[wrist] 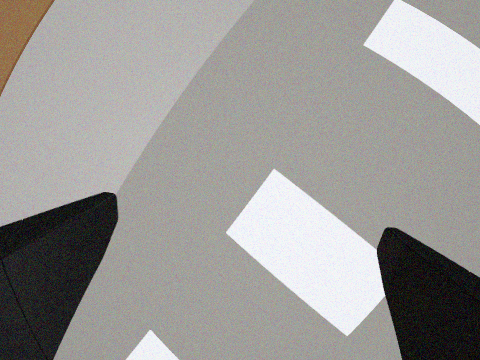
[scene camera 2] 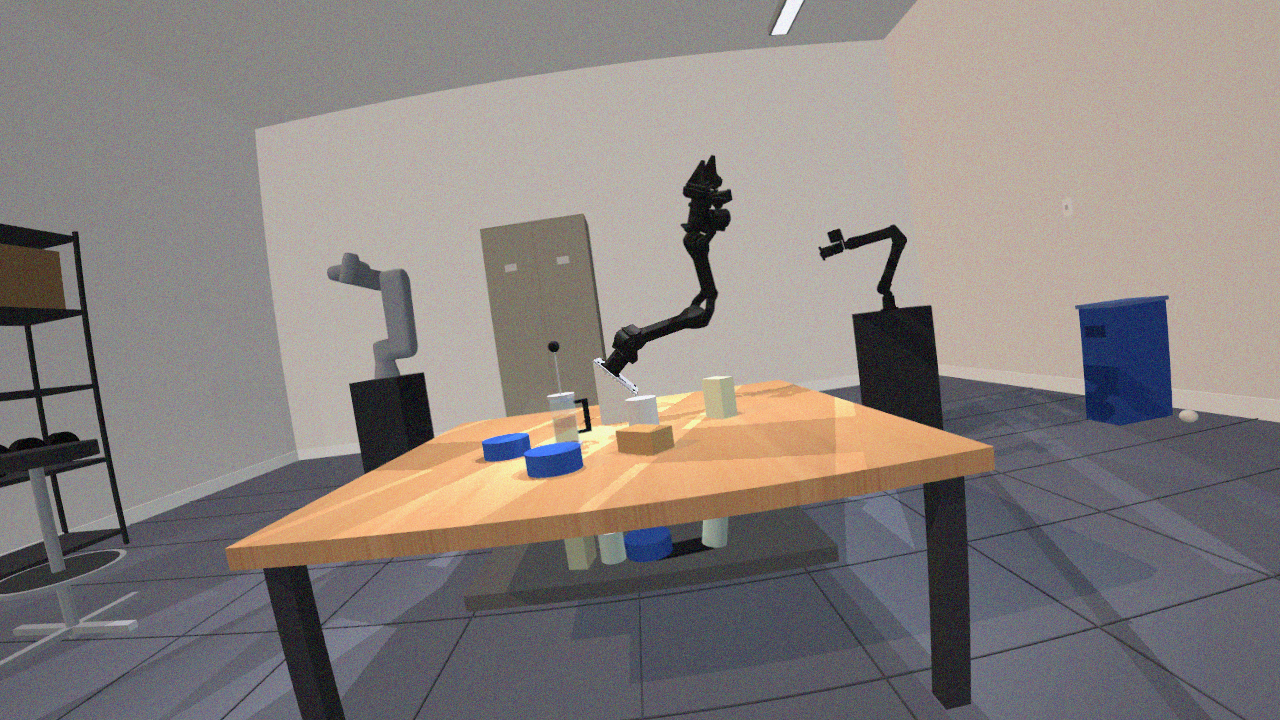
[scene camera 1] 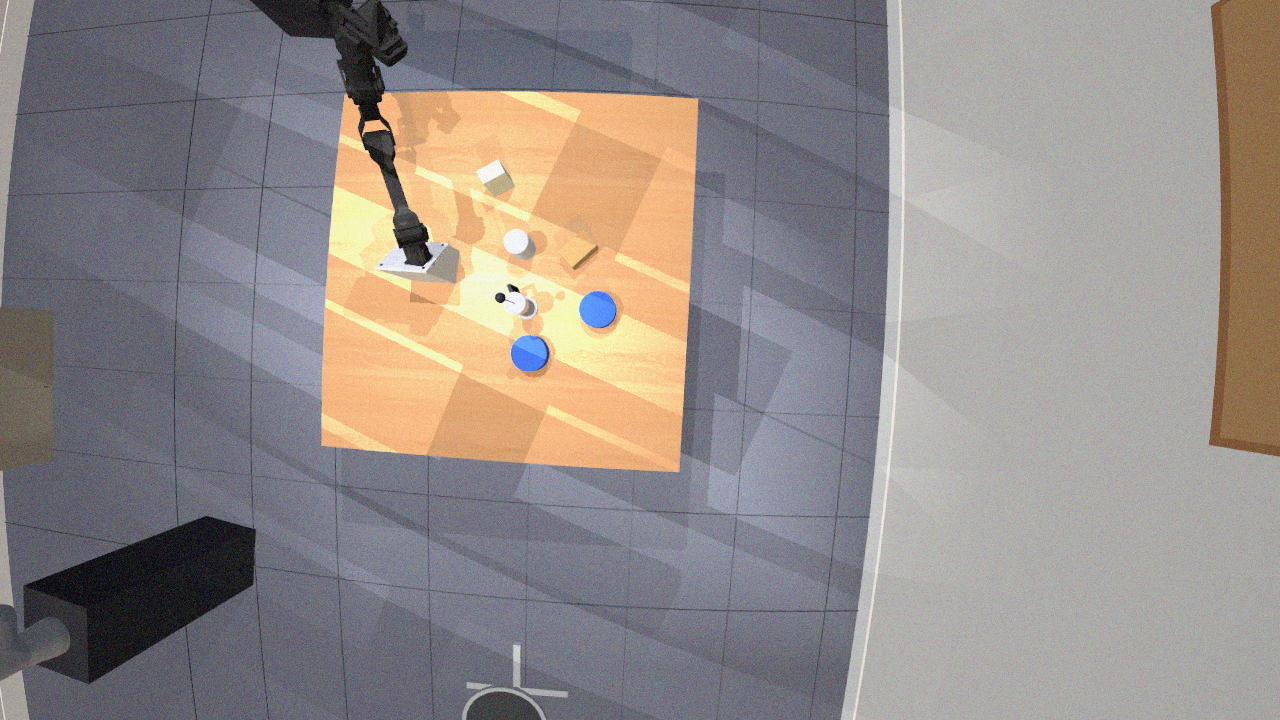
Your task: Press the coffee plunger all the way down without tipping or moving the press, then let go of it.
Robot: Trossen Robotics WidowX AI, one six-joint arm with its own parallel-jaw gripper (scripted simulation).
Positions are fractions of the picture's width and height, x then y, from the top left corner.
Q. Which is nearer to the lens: the tan block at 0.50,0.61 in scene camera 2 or the pale block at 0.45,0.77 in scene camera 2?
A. The tan block.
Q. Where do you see a white cylinder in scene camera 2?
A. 0.50,0.57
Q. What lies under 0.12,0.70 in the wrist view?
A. My gripper.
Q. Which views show the coffee press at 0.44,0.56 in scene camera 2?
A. Scene camera 2 and scene camera 1 only.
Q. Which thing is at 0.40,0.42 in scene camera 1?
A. A coffee press.
